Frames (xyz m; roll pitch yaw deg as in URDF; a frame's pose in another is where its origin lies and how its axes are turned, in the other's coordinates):
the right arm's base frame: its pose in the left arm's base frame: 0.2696 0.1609 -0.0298 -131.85 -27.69 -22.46
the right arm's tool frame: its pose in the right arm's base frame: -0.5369 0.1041 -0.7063 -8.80 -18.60 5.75
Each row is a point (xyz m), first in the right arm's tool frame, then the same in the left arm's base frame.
Working: the right arm's tool frame: its pose in the left arm's base frame: -0.5663 -0.1380 0.0693 -143.12 -10.79 -12.24

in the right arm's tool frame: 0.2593 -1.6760 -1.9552
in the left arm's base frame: -0.7519 0.0734 2.6422
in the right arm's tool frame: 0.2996 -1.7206 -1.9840
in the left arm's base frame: -0.7185 0.0849 2.6987
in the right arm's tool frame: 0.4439 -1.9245 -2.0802
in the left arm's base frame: -0.5940 0.1657 2.9215
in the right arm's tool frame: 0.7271 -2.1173 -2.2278
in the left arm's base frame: -0.3510 0.1802 3.2041
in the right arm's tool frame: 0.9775 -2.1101 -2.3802
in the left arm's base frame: -0.1527 0.0376 3.3665
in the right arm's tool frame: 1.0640 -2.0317 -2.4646
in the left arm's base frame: -0.0975 -0.0903 3.4028
